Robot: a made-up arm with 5 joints.
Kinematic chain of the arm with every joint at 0, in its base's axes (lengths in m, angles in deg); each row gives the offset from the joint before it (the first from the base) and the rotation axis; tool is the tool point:
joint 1: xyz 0 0 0.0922 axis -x
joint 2: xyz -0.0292 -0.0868 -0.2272 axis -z
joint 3: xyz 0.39 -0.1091 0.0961 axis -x
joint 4: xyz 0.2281 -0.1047 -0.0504 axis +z
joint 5: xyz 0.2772 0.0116 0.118 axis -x
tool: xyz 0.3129 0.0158 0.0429
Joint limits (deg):
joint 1: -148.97..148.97
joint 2: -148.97..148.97
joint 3: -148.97..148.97
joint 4: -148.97..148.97
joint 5: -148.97..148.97
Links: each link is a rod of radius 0.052 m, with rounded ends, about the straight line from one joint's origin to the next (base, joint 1, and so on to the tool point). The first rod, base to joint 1, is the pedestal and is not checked.
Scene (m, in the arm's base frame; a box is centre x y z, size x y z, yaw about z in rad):
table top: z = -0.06
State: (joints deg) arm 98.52 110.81 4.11 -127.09 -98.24
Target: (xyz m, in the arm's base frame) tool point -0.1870 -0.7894 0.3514
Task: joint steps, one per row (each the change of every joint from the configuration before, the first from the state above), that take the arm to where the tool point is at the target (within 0.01 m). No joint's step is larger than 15 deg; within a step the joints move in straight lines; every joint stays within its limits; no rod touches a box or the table.
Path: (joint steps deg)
1: -4.61 -8.88 -12.69 0.66 -1.03
2: -4.61 -8.87 -12.69 0.66 -1.03
3: -4.61 -8.88 -12.69 0.66 -1.03
4: -4.61 -8.87 -12.69 0.65 -1.03
5: -4.61 -8.88 -12.70 0.66 -1.03
6: -4.60 -8.87 -12.69 0.66 -1.03

